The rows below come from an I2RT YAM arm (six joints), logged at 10 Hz.
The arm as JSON. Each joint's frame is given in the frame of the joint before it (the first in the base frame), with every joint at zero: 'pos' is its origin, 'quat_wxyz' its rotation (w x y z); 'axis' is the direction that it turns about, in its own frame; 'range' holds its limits. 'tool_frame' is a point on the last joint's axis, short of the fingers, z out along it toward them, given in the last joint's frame.
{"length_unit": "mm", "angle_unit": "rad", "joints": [
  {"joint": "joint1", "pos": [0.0, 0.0, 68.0], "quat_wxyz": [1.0, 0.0, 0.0, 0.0], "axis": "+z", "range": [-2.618, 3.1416]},
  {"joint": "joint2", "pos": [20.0, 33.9, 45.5], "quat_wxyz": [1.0, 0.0, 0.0, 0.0], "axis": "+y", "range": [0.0, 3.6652]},
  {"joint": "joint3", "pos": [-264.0, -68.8, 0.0], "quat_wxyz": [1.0, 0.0, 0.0, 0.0], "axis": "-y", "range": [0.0, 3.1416]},
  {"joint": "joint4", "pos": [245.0, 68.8, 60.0], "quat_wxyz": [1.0, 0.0, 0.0, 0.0], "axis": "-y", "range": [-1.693, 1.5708]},
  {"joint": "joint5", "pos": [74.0, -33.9, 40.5], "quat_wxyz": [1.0, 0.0, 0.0, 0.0], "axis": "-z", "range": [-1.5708, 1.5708]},
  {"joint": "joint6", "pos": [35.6, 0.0, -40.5], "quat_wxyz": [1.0, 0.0, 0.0, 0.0], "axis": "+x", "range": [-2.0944, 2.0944]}
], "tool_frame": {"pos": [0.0, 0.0, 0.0], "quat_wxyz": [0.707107, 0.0, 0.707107, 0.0]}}
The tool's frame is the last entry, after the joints.
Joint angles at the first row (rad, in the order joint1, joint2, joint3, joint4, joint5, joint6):
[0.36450 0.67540 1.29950 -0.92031 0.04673 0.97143]
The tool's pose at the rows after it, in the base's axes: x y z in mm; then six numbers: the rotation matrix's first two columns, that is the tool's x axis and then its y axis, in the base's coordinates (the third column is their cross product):
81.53 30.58 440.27 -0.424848 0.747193 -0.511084 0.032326 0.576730 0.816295
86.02 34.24 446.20 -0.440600 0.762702 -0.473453 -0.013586 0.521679 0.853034
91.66 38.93 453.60 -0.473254 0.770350 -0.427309 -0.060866 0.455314 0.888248
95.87 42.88 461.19 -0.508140 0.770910 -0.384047 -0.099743 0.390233 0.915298
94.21 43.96 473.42 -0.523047 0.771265 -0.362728 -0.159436 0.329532 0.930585
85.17 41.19 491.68 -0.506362 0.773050 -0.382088 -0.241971 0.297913 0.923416
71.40 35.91 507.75 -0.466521 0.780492 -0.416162 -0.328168 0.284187 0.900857
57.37 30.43 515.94 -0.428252 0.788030 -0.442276 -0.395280 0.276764 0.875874
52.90 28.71 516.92 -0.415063 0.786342 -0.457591 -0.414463 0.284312 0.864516
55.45 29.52 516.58 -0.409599 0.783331 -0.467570 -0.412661 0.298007 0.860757
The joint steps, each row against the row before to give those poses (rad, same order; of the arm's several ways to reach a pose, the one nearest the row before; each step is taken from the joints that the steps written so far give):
[0.00005 0.00762 -0.00575 0.03701 -0.03276 0.04388]
[-0.00001 0.01184 0.00038 0.06258 -0.05113 0.04043]
[0.00001 0.02060 0.00726 0.06447 -0.06674 0.04883]
[-0.00005 0.01948 0.01148 0.05490 -0.06224 0.04844]
[0.00000 0.00798 0.02401 0.05685 -0.04577 0.03548]
[-0.00002 0.00190 0.05263 0.03700 -0.01833 -0.00153]
[0.00004 -0.01335 0.04463 0.03205 0.00080 -0.01984]
[0.00002 -0.02859 0.01414 0.02937 0.00346 -0.01870]
[0.00000 -0.01146 0.00038 0.00379 0.00038 -0.01564]
[-0.00024 0.00649 -0.00001 -0.00073 0.00396 -0.01330]

